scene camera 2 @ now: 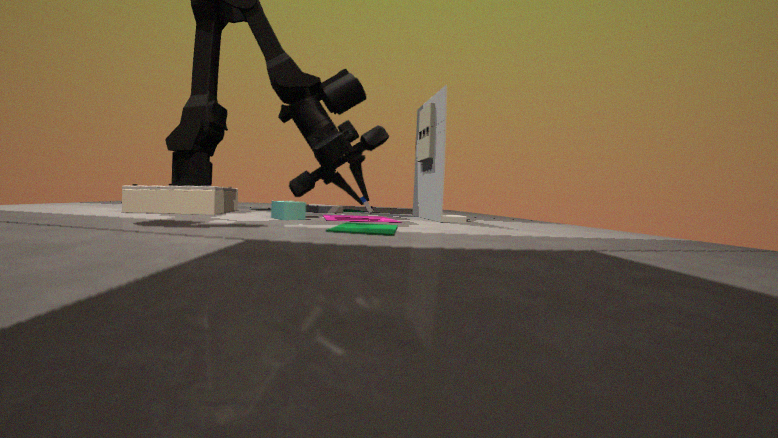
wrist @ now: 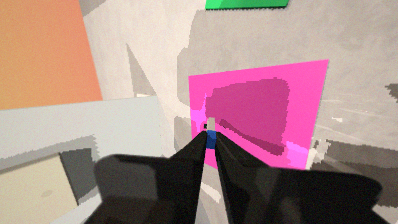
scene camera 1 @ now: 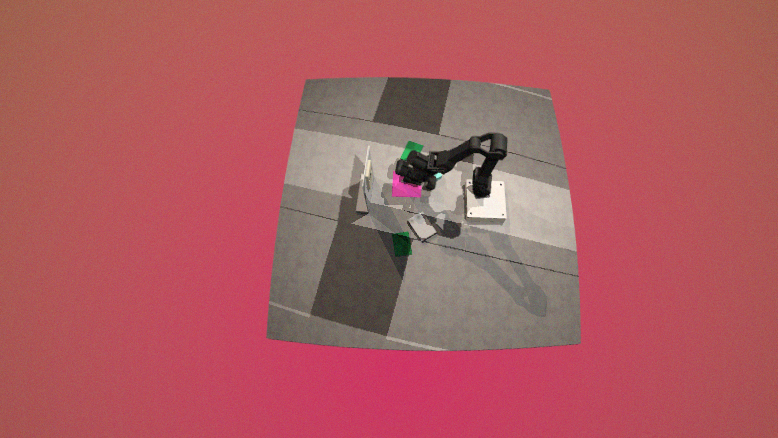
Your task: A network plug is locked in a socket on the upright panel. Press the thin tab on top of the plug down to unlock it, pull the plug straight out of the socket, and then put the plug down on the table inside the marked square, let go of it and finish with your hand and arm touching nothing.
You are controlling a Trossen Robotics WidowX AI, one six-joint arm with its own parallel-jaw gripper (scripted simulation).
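You can see my gripper in the pictures, and there's a magenta marked square and an upright grey panel in them too. The wrist view shows my gripper as well.
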